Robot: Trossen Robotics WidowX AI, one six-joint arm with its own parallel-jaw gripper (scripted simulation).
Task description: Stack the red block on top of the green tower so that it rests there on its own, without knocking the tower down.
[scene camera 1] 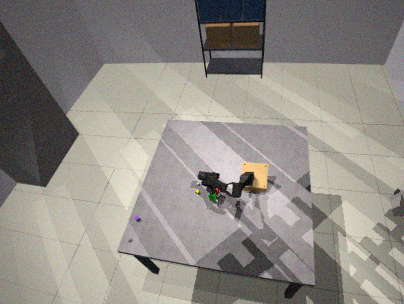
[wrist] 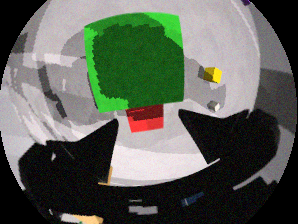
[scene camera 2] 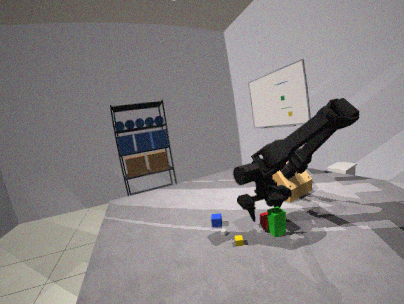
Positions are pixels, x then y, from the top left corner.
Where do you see a red block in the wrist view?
At 140,119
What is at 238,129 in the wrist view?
The gripper.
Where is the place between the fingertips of the gripper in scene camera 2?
265,217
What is the gripper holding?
Nothing.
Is the gripper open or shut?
Open.
